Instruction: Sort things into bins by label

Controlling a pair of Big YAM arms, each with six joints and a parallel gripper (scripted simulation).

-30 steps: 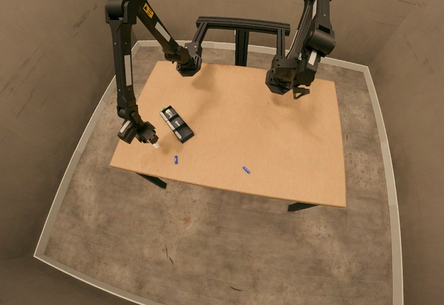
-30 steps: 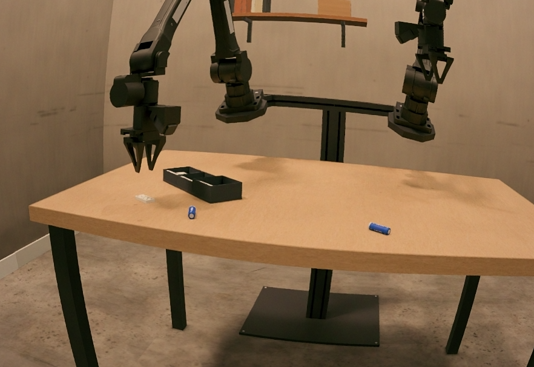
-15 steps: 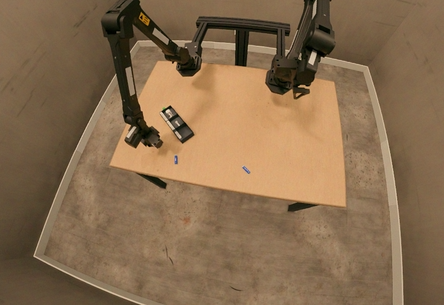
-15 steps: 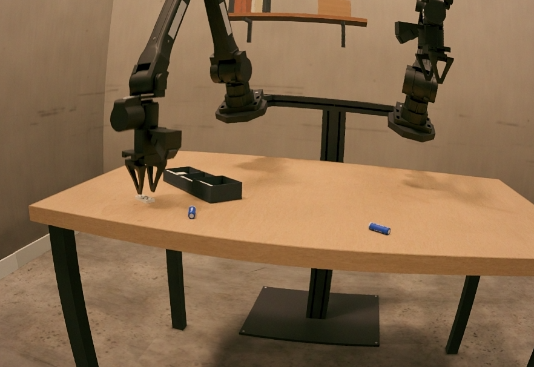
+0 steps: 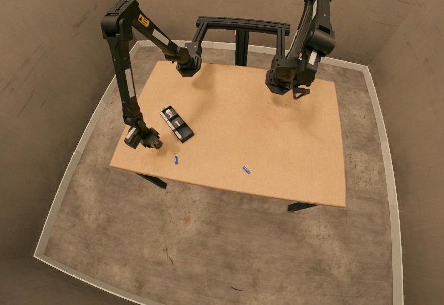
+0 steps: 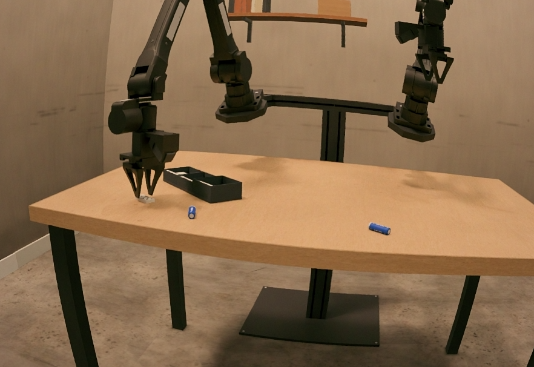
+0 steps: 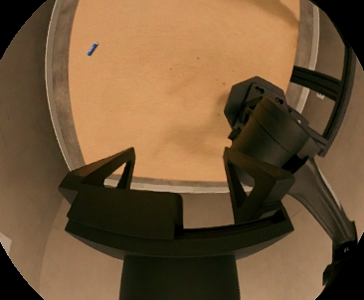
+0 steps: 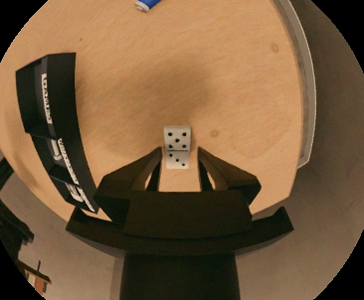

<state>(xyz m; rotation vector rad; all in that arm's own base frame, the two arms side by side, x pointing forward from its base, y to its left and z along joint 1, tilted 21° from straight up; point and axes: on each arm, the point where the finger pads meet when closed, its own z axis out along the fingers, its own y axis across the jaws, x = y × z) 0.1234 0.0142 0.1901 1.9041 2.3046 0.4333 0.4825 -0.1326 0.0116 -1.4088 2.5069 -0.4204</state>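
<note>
My right gripper is now 10 mm above the flat white block. The rest, counted from my right hand: eraser (210 mm behind); black bin tray (160 mm behind, 70 mm to the left); white bolt (160 mm behind, 70 mm to the left).
</note>
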